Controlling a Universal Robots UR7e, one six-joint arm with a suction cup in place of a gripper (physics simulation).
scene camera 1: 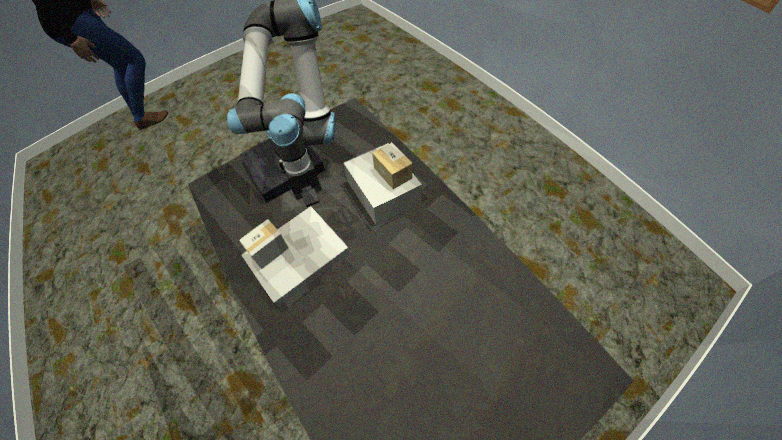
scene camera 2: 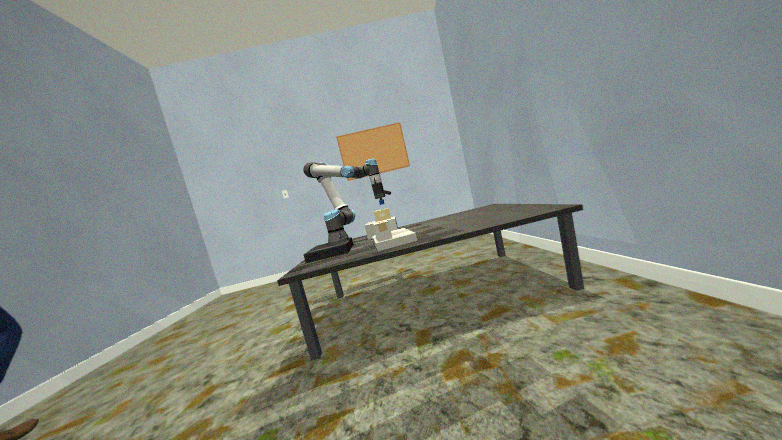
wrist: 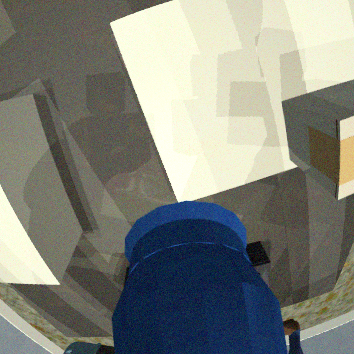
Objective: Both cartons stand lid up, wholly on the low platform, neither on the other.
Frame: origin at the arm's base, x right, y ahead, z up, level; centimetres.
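Where they show: end effector, tool point: (scene camera 2: pixel 382 204) (wrist: pixel 186 251); arm's base, origin of the base link: (scene camera 2: pixel 339 241).
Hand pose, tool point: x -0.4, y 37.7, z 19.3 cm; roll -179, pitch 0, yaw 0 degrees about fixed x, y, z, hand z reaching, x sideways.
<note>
Things, the pixels of their top centre, and the offset from my tool point. Level surfaces: height alone.
- low platform, middle of its top: (wrist: pixel 275 84) (scene camera 1: pixel 293 251) (scene camera 2: pixel 391 234) dx +12.8, dy +3.5, dz -20.5 cm
- white carton with a tan stripe, middle of its top: (scene camera 1: pixel 259 237) (scene camera 2: pixel 380 222) dx +21.0, dy -0.5, dz -10.1 cm
- tan carton, middle of its top: (scene camera 1: pixel 392 157) (scene camera 2: pixel 381 209) dx -32.1, dy -7.4, dz -4.6 cm
- taller white platform, middle of its top: (scene camera 1: pixel 381 173) (scene camera 2: pixel 380 220) dx -28.3, dy -9.3, dz -13.3 cm
- dark table, its level: dz -25.3 cm
The low platform (scene camera 1: pixel 289 278) (scene camera 2: pixel 398 239) (wrist: pixel 160 65) is a wide white slab. A white carton with a tan stripe (scene camera 1: pixel 264 243) (scene camera 2: pixel 383 225) (wrist: pixel 346 160) stands on it near its left corner in scene camera 1, printed label up, close to the platform's edge. A tan carton (scene camera 1: pixel 391 164) (scene camera 2: pixel 382 215) stands label up on the taller white platform (scene camera 1: pixel 362 177) (scene camera 2: pixel 373 228) (wrist: pixel 15 250). My gripper (scene camera 2: pixel 381 202) (wrist: pixel 186 209) is a blue suction cup, off and open, with nothing on it. It hangs in the air between the platforms; its tip is hidden in scene camera 1.
Both platforms stand on a dark table (scene camera 1: pixel 464 328) (scene camera 2: pixel 453 221), with a gap between them. The arm's black base (scene camera 1: pixel 265 177) (scene camera 2: pixel 328 250) is behind them. A person (scene camera 1: pixel 114 49) stands on the floor beyond the table, at the upper left in scene camera 1.
</note>
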